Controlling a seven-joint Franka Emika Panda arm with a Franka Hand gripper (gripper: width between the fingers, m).
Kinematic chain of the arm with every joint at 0, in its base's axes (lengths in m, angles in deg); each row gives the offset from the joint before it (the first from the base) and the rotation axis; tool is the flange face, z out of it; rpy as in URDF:
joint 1: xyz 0 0 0.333 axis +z
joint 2: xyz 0 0 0 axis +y
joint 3: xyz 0 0 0.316 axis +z
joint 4: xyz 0.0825 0 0 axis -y
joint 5: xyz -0.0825 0 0.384 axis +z
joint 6: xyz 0 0 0 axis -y
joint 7: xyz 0.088 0 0 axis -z
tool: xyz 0 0 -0.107 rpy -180 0 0
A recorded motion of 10 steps. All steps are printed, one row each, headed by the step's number.
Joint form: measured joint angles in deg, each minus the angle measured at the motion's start. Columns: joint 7, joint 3, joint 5, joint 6, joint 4, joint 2, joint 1.
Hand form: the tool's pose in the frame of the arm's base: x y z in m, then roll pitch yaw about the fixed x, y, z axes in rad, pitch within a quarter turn. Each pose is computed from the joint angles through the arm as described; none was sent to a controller.
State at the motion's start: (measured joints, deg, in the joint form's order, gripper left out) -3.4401 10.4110 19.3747 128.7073 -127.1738 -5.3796 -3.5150
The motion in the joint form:
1: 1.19 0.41 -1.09 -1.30 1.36 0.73 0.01
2: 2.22 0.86 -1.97 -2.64 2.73 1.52 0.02
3: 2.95 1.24 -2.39 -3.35 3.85 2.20 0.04
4: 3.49 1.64 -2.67 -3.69 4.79 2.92 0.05
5: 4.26 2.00 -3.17 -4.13 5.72 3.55 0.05
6: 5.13 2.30 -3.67 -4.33 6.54 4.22 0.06
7: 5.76 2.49 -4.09 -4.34 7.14 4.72 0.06
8: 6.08 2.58 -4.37 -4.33 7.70 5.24 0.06
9: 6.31 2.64 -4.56 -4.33 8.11 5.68 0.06
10: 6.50 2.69 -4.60 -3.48 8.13 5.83 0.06
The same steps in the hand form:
1: 0.5223 0.0782 0.4302 -2.8875 -0.0940 -0.0259
2: 0.5259 0.0834 0.4319 -2.8952 -0.0787 -0.0206
3: 0.5295 0.0878 0.4337 -2.8974 -0.0719 -0.0188
4: 0.5331 0.0921 0.4342 -2.8982 -0.0682 -0.0167
5: 0.5363 0.0959 0.4352 -2.9020 -0.0638 -0.0168
6: 0.5397 0.0990 0.4353 -2.9058 -0.0605 -0.0207
7: 0.5424 0.1008 0.4355 -2.9092 -0.0605 -0.0242
8: 0.5453 0.1018 0.4353 -2.9109 -0.0607 -0.0256
9: 0.5475 0.1025 0.4345 -2.9119 -0.0597 -0.0268
10: 0.5492 0.1026 0.4346 -2.9111 -0.0712 -0.0321

